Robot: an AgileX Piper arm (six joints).
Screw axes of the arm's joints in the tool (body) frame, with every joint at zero. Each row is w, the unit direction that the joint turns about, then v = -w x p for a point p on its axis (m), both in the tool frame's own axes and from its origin. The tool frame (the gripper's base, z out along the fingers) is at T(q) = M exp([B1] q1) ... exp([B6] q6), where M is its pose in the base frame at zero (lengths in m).
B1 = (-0.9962, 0, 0.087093, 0, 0.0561, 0)
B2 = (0, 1, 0, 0.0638, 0, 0.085)
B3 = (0, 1, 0, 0.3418, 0, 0.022)
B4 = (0, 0, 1, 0, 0, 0)
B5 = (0, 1, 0, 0.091, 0, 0)
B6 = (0, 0, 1, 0, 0, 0)
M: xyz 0.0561 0 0.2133 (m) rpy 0 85.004 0 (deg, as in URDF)
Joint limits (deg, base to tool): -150..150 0..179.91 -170..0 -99.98..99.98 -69.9..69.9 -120..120
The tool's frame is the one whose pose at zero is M.
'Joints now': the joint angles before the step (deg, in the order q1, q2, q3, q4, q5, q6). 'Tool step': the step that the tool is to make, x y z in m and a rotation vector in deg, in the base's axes. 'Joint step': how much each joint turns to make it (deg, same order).
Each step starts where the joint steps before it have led.
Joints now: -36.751 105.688 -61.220 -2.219 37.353 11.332
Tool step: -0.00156 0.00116 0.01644 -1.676 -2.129 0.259
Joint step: 0.000 -2.766 -0.001 0.000 0.052 -0.269
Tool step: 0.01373 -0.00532 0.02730 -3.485 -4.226 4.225
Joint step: 0.393 -1.357 -4.412 1.583 0.221 -4.979
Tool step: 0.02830 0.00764 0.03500 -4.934 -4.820 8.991
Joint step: 3.223 -0.614 -6.646 2.011 0.515 -7.369
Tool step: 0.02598 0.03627 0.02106 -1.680 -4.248 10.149
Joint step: 6.152 -1.253 -2.424 4.297 -0.594 -6.532
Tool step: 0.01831 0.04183 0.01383 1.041 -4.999 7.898
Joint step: 6.092 -1.350 -0.465 6.275 -1.892 -5.047
